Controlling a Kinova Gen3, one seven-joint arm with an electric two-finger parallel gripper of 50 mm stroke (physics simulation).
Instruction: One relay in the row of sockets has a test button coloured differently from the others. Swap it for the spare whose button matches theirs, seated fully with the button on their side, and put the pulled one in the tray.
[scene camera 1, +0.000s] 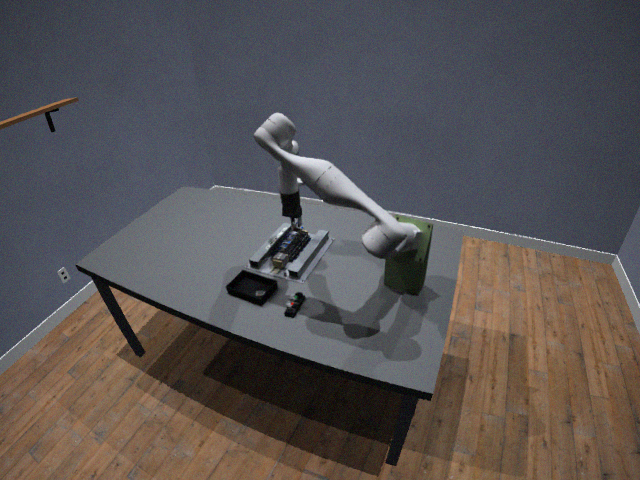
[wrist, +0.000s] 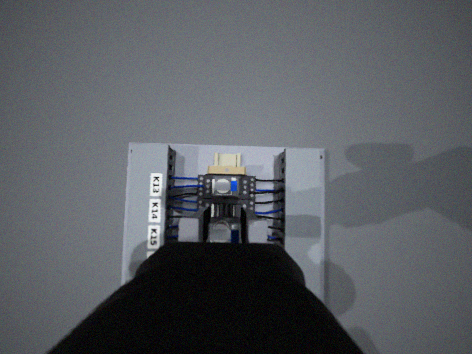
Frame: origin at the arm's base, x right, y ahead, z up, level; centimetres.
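Seen in the pictures: gripper, fingertip midpoint: (scene camera 1: 296, 224) (wrist: 225, 219); arm's base at its link origin: (scene camera 1: 408, 236).
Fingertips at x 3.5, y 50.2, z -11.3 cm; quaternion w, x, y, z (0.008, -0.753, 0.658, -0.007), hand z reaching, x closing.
Offsets run from my fingertips to a thing's top centre. "spot": to the spot under its first point.
My gripper (scene camera 1: 295, 225) (wrist: 225, 219) is shut on a relay @[dx -1.1, dy -0.1, dz +1.8 cm] (wrist: 220, 233) with a clear top and a blue button at its right side in the wrist view. It is over the row of sockets (scene camera 1: 293, 248), near labels K14 and K15; the fingers hide the relay's lower part, and its height over the socket is unclear. A relay @[dx +3.0, dy +0.5, dz -2.9 cm] (wrist: 223, 186) with a blue button sits in the end socket by label K13. The black tray @[spot: dx -39.5, dy -1.3, dz -8.7 cm] (scene camera 1: 241, 296) holds a small pale object @[dx -35.3, dy -7.2, dz -7.5 cm] (scene camera 1: 260, 292). A black holder @[dx -36.0, dy -21.6, dz -5.0 cm] (scene camera 1: 291, 311) near the tray bears red and green spots.
Grey wire ducts @[dx -5.9, dy -9.9, dz -5.6 cm] (scene camera 1: 312, 250) (wrist: 304, 190) flank the sockets, with blue and black wires between. A beige end block @[dx +4.9, dy +0.8, dz -5.8 cm] (wrist: 227, 170) stands beyond the K13 socket. The green arm mount (scene camera 1: 406, 273) stands at the table's right. The wrist view hides most of the row behind the gripper body.
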